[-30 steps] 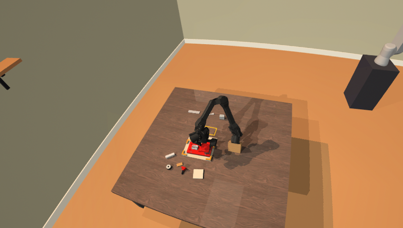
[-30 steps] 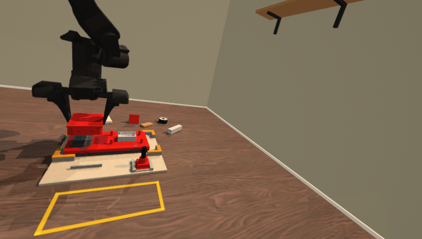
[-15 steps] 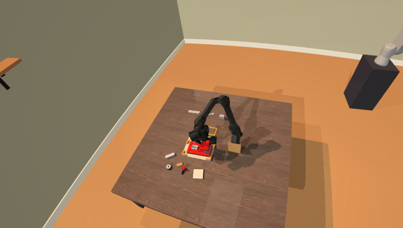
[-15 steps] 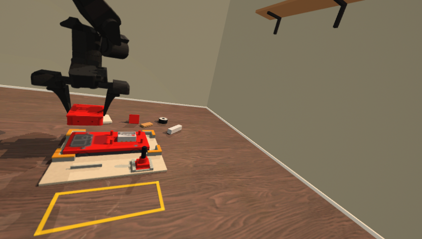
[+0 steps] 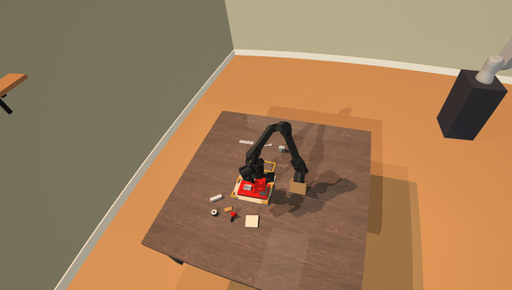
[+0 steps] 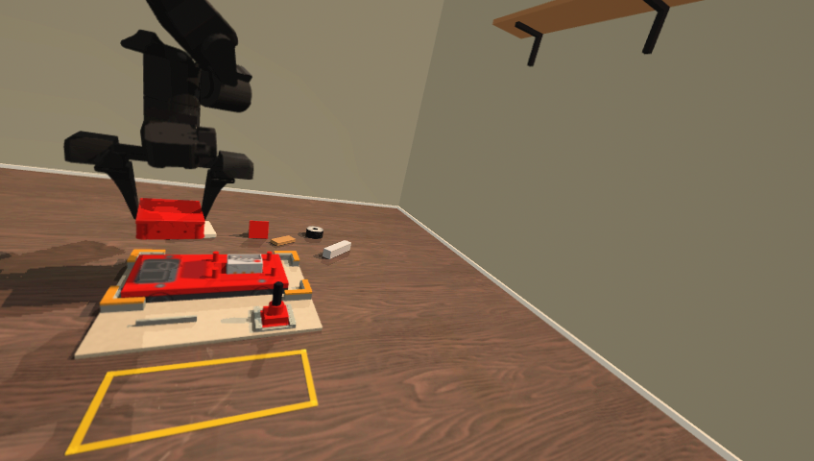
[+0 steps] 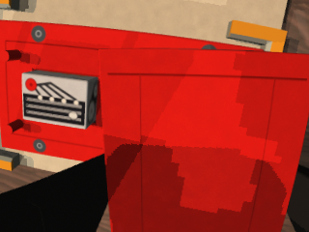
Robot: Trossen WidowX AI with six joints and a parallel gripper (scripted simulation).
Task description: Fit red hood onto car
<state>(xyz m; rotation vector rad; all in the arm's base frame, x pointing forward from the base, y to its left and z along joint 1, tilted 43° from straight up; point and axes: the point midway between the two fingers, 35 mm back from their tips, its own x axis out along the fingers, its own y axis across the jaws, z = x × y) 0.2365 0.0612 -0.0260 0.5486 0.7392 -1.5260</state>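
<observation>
My gripper tip is 90 mm short of the grey engine block and 80 mm above it. Round my gripper tip: tile 10 mm ahead, 210 mm to the left, 100 mm below; then tan jig 70 mm ahead, 20 mm to the right, 90 mm below; then hood 10 mm above.
</observation>
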